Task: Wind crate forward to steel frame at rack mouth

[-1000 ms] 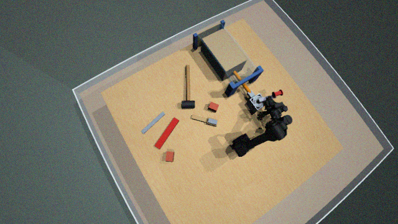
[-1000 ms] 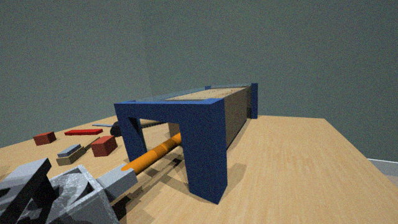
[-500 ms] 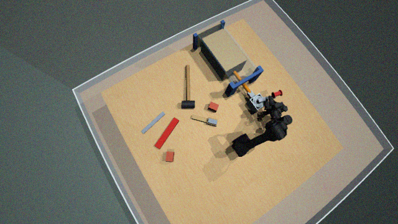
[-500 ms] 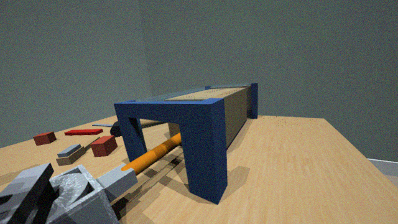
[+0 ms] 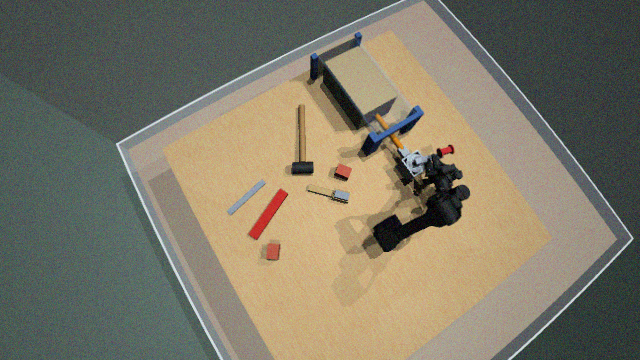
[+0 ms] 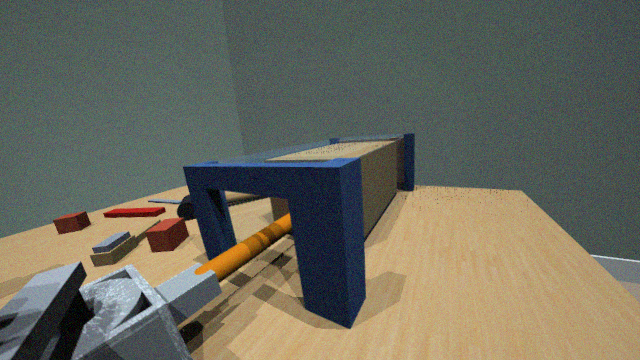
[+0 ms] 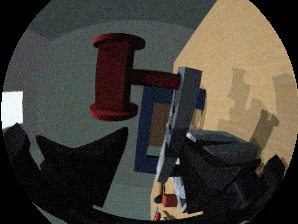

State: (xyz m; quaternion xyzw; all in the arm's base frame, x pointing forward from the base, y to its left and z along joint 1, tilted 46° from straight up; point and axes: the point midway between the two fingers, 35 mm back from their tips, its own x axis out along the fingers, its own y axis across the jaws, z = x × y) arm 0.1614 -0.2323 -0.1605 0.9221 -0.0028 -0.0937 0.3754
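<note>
The red grip is 5 cm to the right of my gripper tip, 2 cm behind it and 2 cm above it. Also, from my gripper tip: brush-like tool: 41 cm to the left, 12 cm below, 7 cm ahead; grey winch: 10 cm below, 4 cm to the left, 1 cm behind; blue frame: 17 cm ahead, 6 cm to the left, 3 cm below.
</note>
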